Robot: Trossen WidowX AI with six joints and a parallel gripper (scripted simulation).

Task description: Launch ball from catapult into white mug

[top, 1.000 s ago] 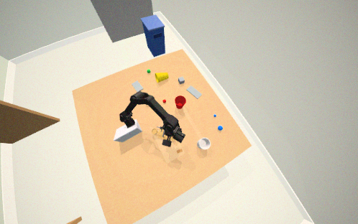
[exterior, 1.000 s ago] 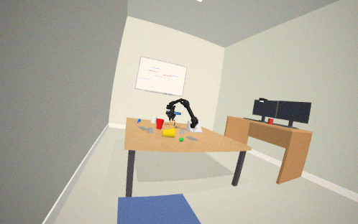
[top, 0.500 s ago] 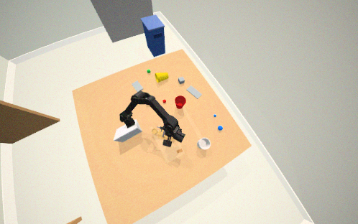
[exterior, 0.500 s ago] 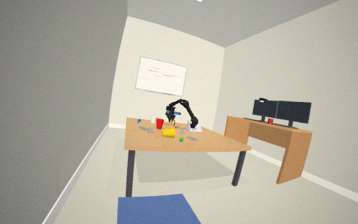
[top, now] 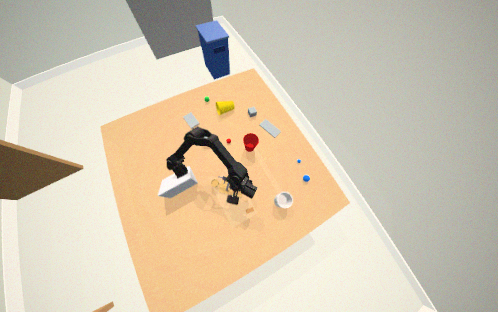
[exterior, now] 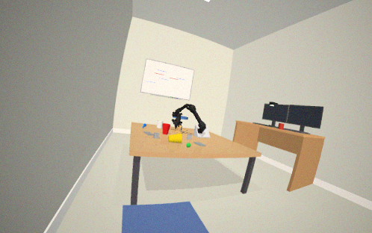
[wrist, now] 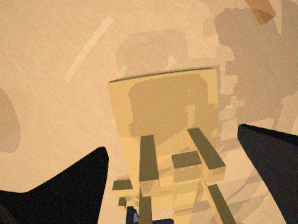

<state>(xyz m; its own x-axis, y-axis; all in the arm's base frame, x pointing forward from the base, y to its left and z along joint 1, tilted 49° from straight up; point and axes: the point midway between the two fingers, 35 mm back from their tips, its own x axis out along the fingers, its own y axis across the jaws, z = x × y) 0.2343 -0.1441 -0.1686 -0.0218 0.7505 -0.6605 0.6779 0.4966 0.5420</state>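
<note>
Now: gripper tip 11 cm short of the red ball, 30 cm to the right of it and 3 cm above it. Also, from my gripper tip: white mug (20 cm ahead, 20 cm to the right, 1 cm below); tan wooden catapult (4 cm behind, 6 cm to the left, 1 cm above); small wooden block (1 cm ahead, 15 cm to the right, 4 cm below).
</note>
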